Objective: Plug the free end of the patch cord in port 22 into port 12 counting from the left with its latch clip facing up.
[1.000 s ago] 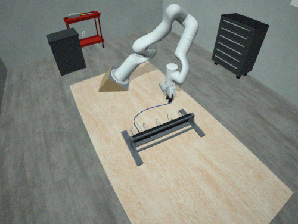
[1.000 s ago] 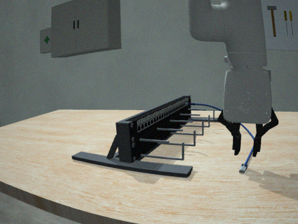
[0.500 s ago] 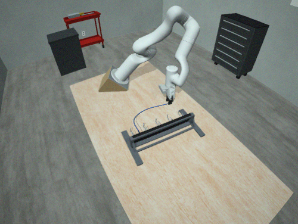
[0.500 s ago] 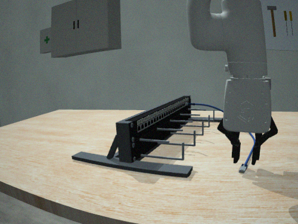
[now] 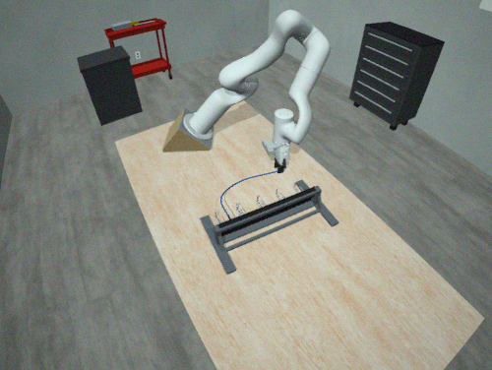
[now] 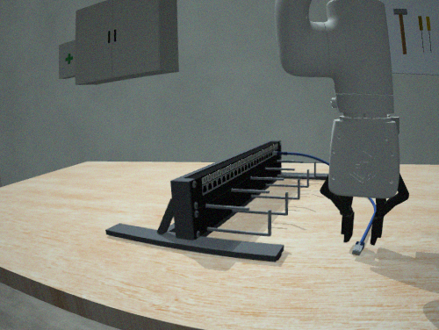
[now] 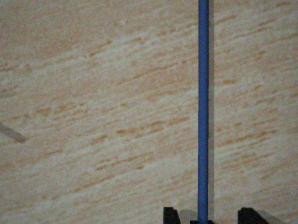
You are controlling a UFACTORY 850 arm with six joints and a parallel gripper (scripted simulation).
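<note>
My gripper is now 30 mm above the plug and 20 mm to the right of it.
</note>
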